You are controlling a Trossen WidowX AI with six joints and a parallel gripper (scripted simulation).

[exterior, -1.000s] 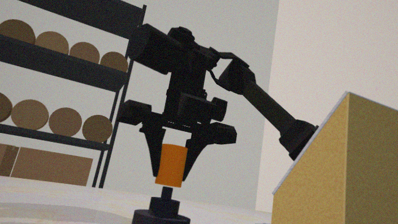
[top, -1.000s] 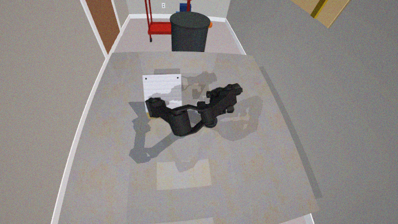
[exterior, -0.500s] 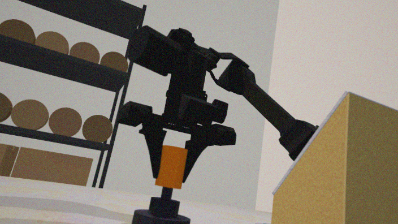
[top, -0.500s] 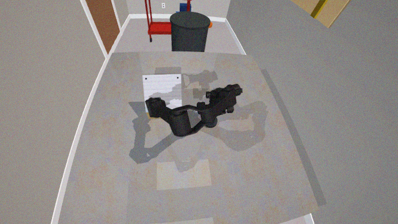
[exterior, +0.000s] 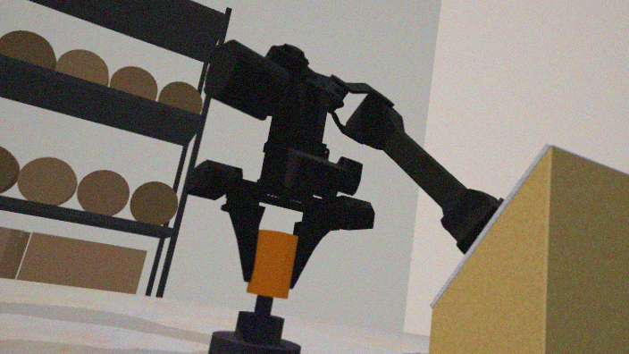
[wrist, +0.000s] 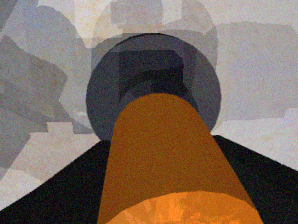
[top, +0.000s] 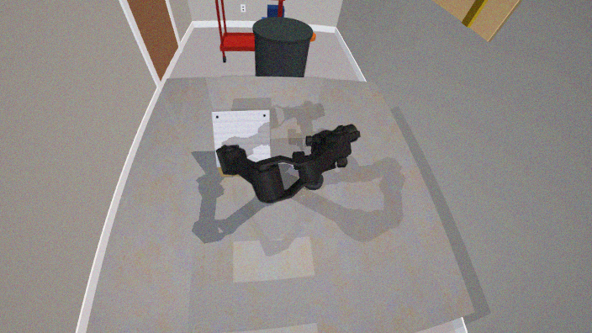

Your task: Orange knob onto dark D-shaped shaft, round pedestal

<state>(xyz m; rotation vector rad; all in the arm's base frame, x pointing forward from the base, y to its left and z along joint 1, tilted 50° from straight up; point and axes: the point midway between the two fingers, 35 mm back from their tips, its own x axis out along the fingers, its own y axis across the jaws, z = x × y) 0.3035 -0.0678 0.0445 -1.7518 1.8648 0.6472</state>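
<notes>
The orange knob is 2 cm above my gripper tip. From my gripper tip the other things lie so: dark round pedestal 4 cm below.
</notes>
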